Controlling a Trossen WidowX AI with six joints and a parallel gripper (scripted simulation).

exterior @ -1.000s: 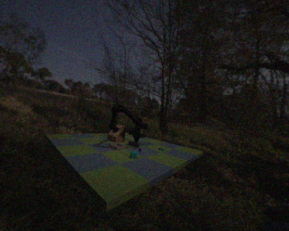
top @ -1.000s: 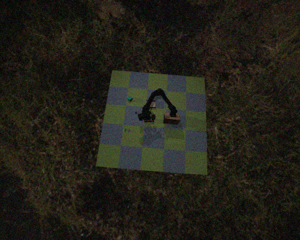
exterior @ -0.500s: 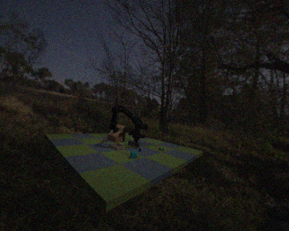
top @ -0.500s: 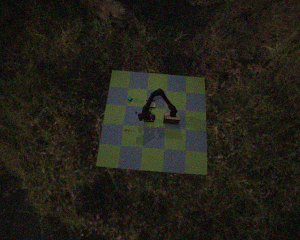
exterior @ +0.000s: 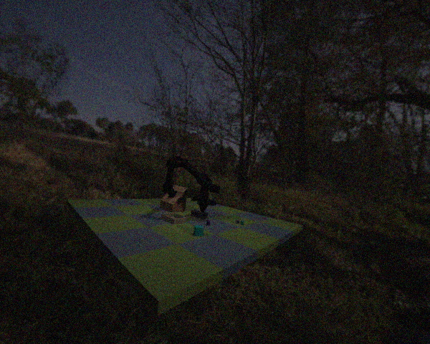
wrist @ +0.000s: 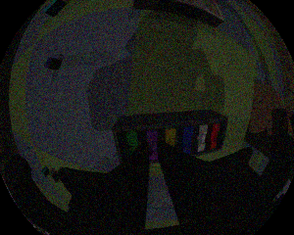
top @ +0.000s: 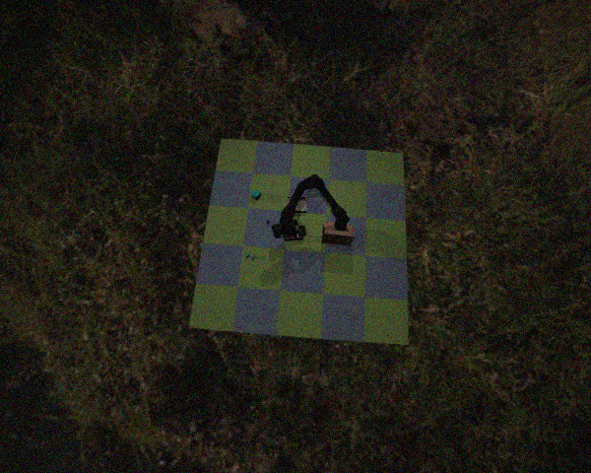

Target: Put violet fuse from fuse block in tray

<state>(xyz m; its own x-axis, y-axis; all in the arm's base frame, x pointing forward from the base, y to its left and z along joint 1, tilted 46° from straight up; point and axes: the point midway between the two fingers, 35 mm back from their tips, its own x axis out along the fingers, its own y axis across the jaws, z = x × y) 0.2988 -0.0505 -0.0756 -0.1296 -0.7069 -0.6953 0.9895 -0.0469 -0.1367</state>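
My gripper tip is 50 mm past the pale tray, 220 mm to the left of it and 30 mm above it. The rest, counted from my gripper tip: small dark violet bit 140 mm ahead, 100 mm to the right, 20 mm below; then teal cube 220 mm ahead, 290 mm to the right, 20 mm below; then violet fuse 10 mm below.
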